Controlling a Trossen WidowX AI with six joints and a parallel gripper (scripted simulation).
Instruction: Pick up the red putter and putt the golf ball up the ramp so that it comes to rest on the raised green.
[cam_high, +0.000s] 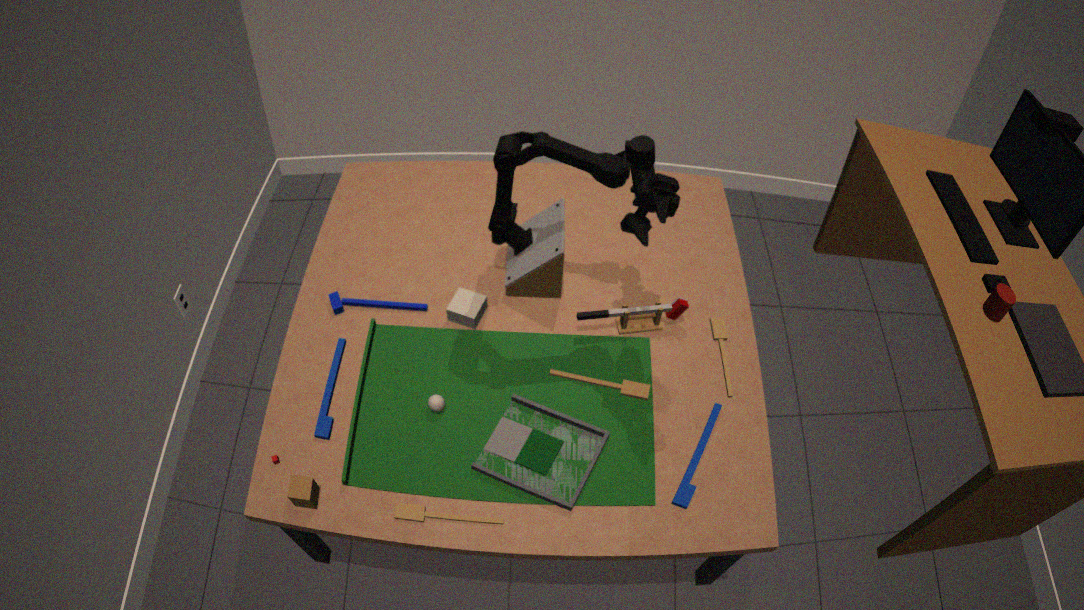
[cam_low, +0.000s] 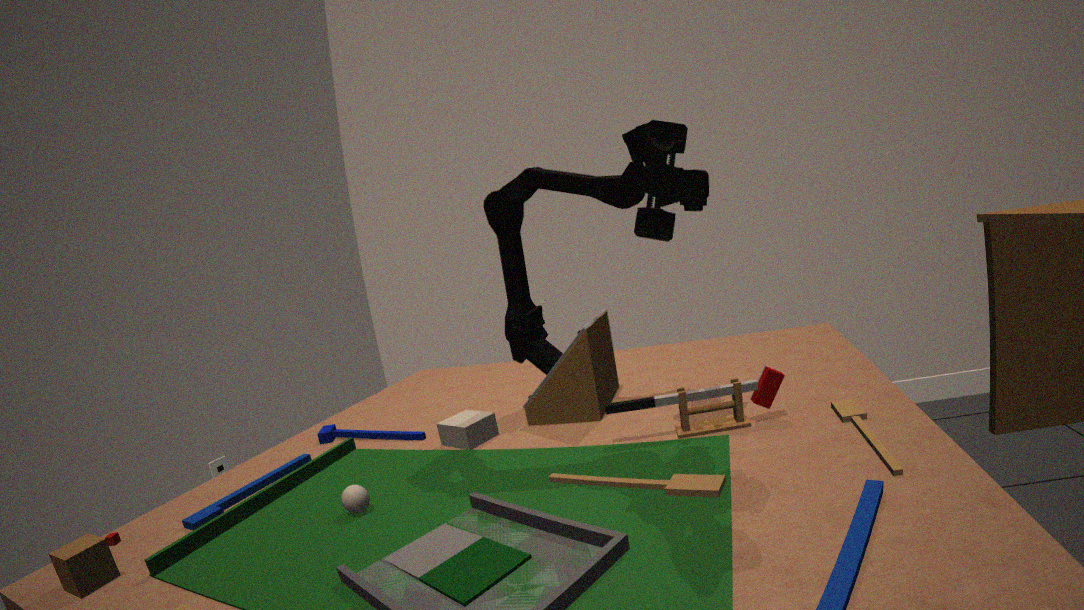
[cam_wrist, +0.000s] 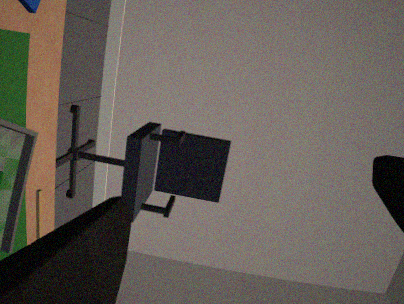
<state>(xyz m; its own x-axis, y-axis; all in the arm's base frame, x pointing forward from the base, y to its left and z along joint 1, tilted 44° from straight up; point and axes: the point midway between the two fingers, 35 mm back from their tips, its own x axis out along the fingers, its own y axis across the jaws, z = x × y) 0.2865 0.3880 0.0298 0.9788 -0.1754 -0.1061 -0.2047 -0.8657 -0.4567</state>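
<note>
My gripper tip is now 12 cm past the grey-white block, 42 cm to the left of it and 37 cm above it. Round my gripper tip: wooden rack (6 cm behind, 3 cm to the left, 36 cm below); then red putter (6 cm behind, 1 cm to the left, 34 cm below); then green mat (18 cm ahead, 34 cm to the right, 39 cm below).
</note>
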